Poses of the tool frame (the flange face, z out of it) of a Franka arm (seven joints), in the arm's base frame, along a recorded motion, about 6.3 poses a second.
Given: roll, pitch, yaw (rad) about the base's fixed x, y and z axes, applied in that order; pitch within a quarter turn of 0, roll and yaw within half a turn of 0; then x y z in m.
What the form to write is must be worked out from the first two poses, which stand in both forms.
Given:
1: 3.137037, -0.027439, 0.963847, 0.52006, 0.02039, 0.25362
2: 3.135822, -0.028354, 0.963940, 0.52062, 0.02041, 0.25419
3: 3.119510, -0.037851, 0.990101, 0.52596, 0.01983, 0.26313
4: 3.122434, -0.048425, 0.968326, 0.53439, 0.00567, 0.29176
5: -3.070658, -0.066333, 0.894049, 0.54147, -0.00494, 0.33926
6: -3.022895, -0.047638, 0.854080, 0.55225, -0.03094, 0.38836
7: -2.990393, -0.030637, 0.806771, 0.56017, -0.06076, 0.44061
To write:
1:
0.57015, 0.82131, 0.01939, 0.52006
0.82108, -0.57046, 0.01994, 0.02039
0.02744, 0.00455, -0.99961, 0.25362
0, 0, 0, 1

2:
0.57006, 0.82134, 0.02091, 0.52062
0.82111, -0.57041, 0.02000, 0.02041
0.02835, 0.00577, -0.99958, 0.25419
0, 0, 0, 1

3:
0.54821, 0.83542, 0.03922, 0.52596
0.83548, -0.54917, 0.01952, 0.01983
0.03784, 0.02207, -0.99904, 0.26313
0, 0, 0, 1

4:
0.56602, 0.82326, 0.04321, 0.53439
0.82297, -0.56734, 0.02902, 0.00567
0.04841, 0.01914, -0.99864, 0.29176
0, 0, 0, 1

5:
0.62488, 0.78060, -0.01385, 0.54147
0.77790, -0.62102, 0.09593, -0.00494
0.06628, -0.07072, -0.99529, 0.33926
0, 0, 0, 1

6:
0.65617, 0.75237, -0.05822, 0.55225
0.75311, -0.64804, 0.11344, -0.03094
0.04762, -0.11828, -0.99184, 0.38836
0, 0, 0, 1

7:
0.69151, 0.71701, -0.08781, 0.56017
0.72172, -0.68061, 0.12607, -0.06076
0.03063, -0.15055, -0.98813, 0.44061
0, 0, 0, 1

